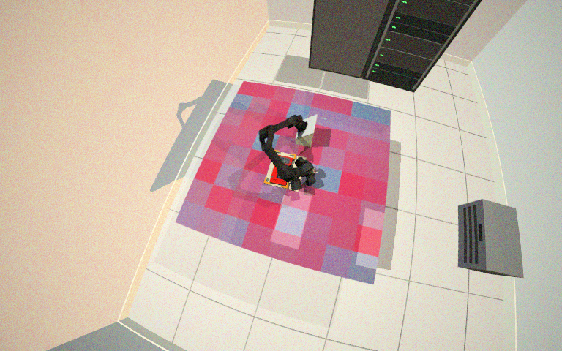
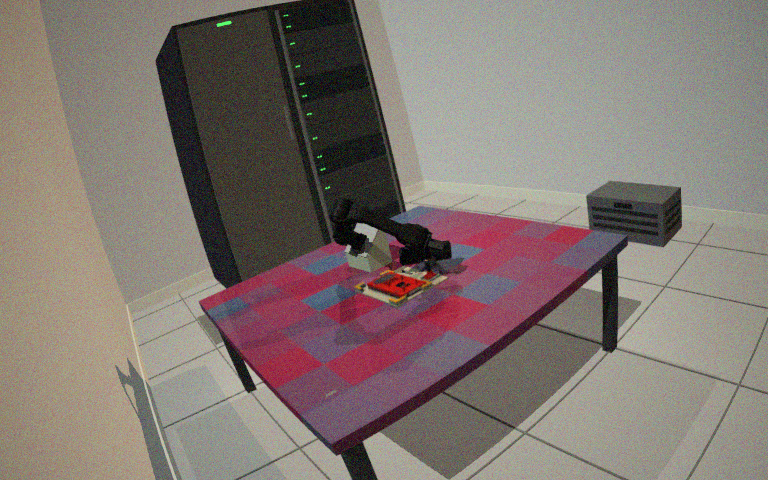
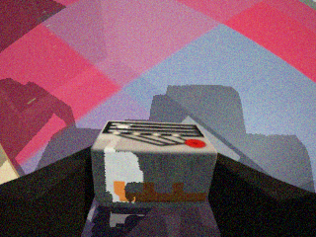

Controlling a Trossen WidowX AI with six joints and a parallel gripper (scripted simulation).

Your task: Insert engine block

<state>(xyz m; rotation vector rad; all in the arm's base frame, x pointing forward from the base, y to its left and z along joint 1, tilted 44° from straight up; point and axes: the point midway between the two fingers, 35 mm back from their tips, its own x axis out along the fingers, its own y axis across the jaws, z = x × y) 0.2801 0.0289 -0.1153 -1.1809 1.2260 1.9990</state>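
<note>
My gripper tip is right at the grey engine block. Also, from my gripper tip: beige fixture plate 4 cm ahead, 19 cm to the right, 1 cm below.
</note>
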